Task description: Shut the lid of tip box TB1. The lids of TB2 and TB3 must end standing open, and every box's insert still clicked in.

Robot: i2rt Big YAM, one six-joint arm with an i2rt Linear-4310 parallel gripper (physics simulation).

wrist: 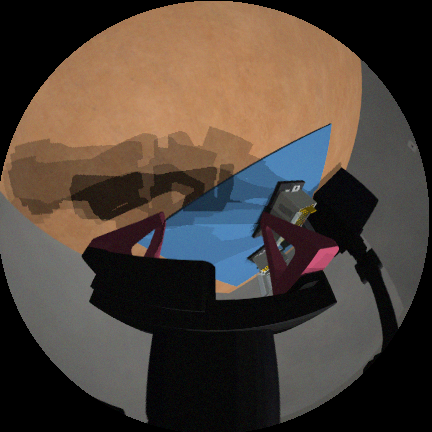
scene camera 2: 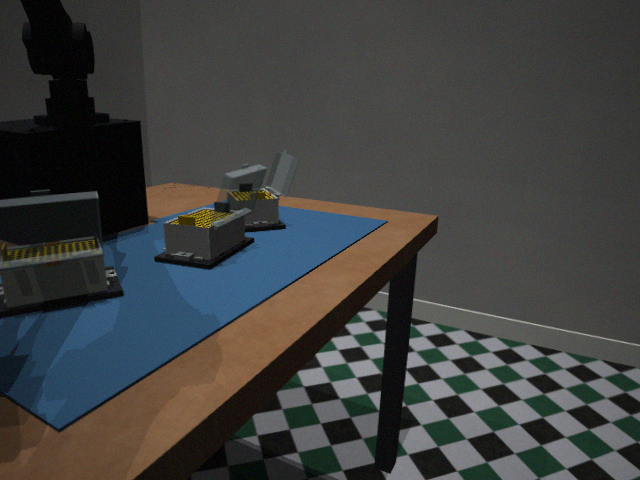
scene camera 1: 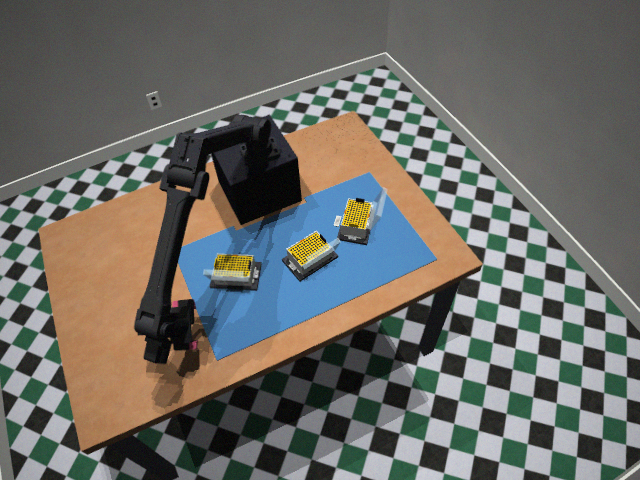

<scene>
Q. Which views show the gripper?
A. The wrist view and scene camera 1 only.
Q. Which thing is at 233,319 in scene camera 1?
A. A blue mat.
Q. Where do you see a tip box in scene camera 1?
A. At 255,269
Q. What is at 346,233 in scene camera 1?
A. A tip box.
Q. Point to a tip box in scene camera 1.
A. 296,268
</scene>
